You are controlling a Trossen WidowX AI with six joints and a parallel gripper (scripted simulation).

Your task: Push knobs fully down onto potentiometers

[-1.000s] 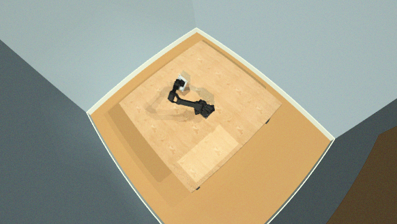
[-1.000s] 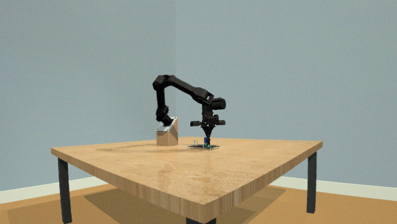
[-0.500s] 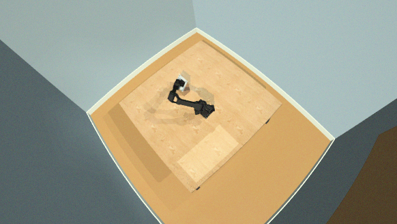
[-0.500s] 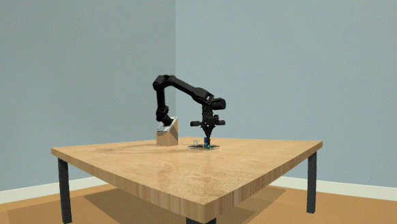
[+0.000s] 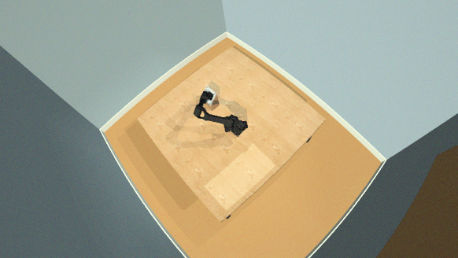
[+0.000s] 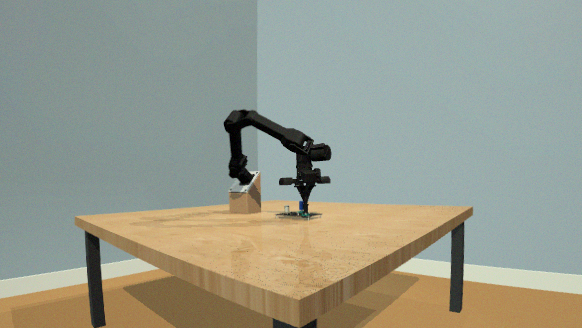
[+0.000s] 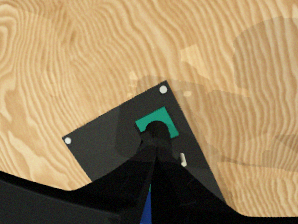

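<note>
The black knob lies 10 mm below my gripper tip. Also, from my gripper tip: green potentiometer (20 mm below); blue knob (40 mm behind, 30 mm to the left, 10 mm below).
</note>
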